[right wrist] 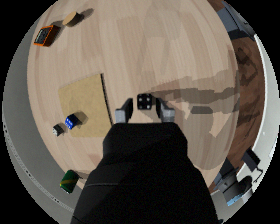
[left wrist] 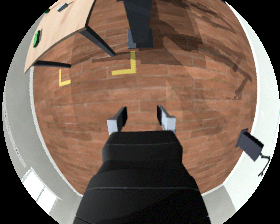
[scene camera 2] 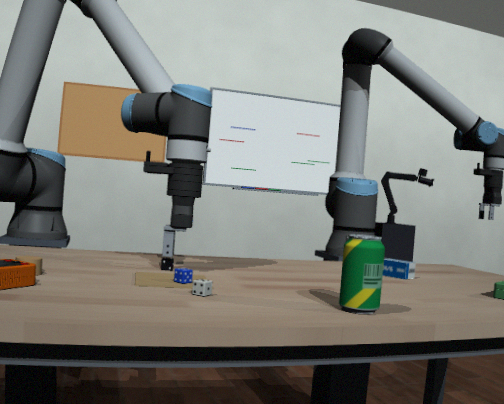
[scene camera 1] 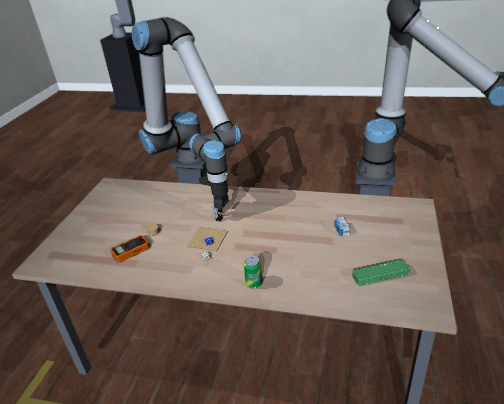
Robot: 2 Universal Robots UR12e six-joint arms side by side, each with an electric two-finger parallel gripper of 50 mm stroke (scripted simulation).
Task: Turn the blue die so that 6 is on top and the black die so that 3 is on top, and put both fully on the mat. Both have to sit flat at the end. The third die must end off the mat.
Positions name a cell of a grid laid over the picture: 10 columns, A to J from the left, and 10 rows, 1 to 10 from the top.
Labels:
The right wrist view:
my right gripper: F5
tan mat: D5
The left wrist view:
my left gripper: F6
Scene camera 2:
my right gripper: D7
tan mat: C7
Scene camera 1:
green block: H7

